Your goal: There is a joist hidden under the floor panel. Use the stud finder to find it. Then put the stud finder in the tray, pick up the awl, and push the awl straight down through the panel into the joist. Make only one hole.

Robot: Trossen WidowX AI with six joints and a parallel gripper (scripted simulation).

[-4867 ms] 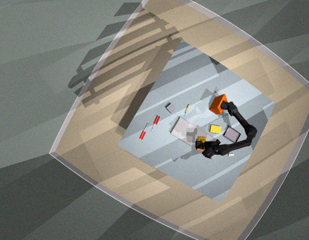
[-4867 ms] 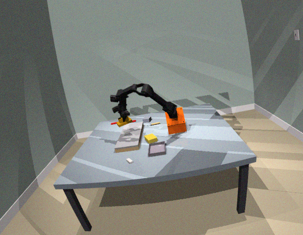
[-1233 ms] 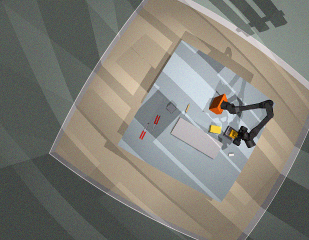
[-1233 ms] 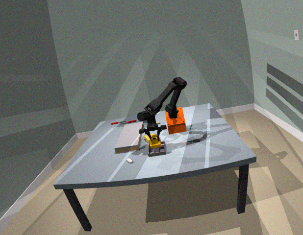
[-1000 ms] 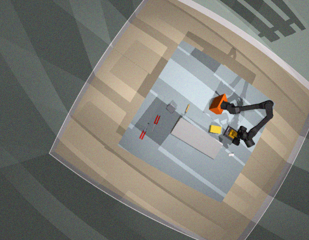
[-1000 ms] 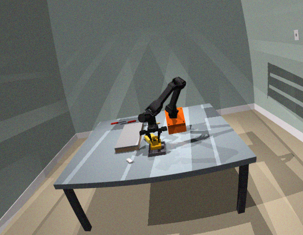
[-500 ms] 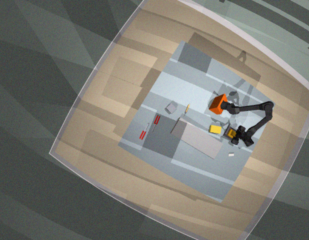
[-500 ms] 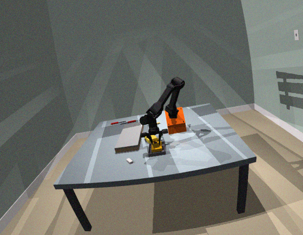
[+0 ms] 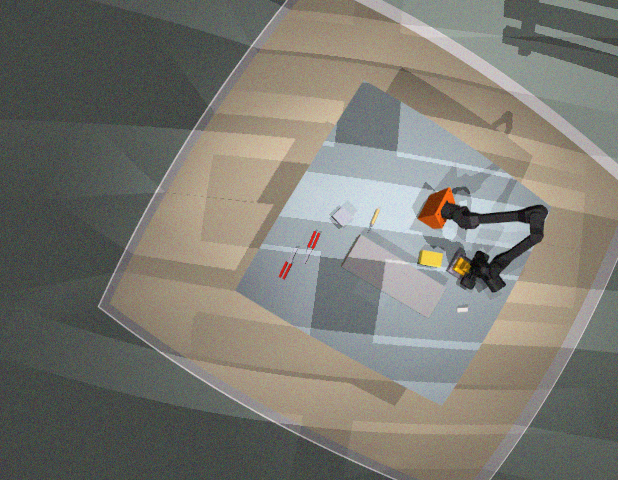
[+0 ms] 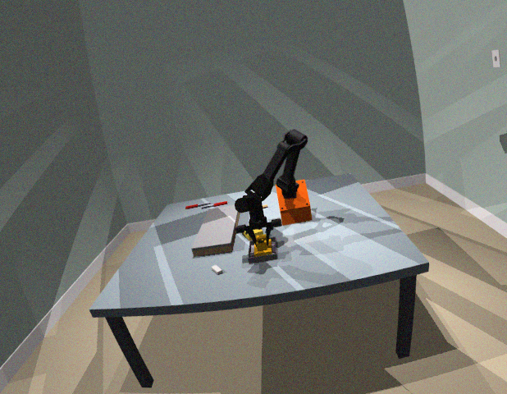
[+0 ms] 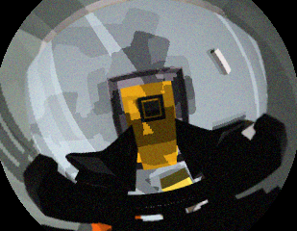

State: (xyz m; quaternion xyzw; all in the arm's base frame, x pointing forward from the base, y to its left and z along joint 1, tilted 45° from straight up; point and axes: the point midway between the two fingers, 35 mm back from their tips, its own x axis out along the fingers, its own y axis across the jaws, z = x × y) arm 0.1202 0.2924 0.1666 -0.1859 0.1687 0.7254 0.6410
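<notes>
Now: gripper tip 2 cm below the yellow stud finder and 1 cm to the right of it. The rest, counted from my gripper tip: white piece: 18 cm ahead, 11 cm to the left, 2 cm below; square window: 3 cm above, 2 cm to the left; dark grey tray: 2 cm below, 1 cm to the right.
</notes>
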